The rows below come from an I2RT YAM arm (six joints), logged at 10 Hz.
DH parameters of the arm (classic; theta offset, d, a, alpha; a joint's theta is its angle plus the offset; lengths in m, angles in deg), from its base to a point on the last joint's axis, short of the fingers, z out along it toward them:
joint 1: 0 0.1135 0.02 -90
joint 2: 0 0 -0.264 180
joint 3: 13.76 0 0.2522 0
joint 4: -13.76 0 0.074 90
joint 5: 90 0 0 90
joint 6: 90 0.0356 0 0
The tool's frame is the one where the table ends.
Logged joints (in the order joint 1, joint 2, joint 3, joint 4, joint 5, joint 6), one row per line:
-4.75 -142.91 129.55 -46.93 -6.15 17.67
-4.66 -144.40 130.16 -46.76 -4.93 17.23
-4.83 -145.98 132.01 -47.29 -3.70 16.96
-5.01 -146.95 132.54 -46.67 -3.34 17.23
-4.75 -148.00 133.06 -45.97 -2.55 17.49
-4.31 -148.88 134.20 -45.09 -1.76 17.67
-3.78 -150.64 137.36 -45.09 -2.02 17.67
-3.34 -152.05 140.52 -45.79 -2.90 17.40
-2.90 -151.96 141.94 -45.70 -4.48 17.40
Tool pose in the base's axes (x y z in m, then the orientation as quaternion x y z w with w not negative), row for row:
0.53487 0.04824 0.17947 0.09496 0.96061 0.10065 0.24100
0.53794 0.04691 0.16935 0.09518 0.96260 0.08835 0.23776
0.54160 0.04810 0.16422 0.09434 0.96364 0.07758 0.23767
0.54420 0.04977 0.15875 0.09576 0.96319 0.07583 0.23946
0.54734 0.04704 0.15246 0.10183 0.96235 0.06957 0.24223
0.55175 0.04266 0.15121 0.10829 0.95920 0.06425 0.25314
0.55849 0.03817 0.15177 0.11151 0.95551 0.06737 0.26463
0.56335 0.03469 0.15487 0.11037 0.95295 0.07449 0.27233
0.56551 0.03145 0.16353 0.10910 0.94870 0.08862 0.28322
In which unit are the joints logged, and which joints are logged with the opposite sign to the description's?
The joints are logged in degrees. Opposite sign: joint 1, joint 2.
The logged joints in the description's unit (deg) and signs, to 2 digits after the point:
4.75 142.91 129.55 -46.93 -6.15 17.67
4.66 144.40 130.16 -46.76 -4.93 17.23
4.83 145.98 132.01 -47.29 -3.70 16.96
5.01 146.95 132.54 -46.67 -3.34 17.23
4.75 148.00 133.06 -45.97 -2.55 17.49
4.31 148.88 134.20 -45.09 -1.76 17.67
3.78 150.64 137.36 -45.09 -2.02 17.67
3.34 152.05 140.52 -45.79 -2.90 17.40
2.90 151.96 141.94 -45.70 -4.48 17.40

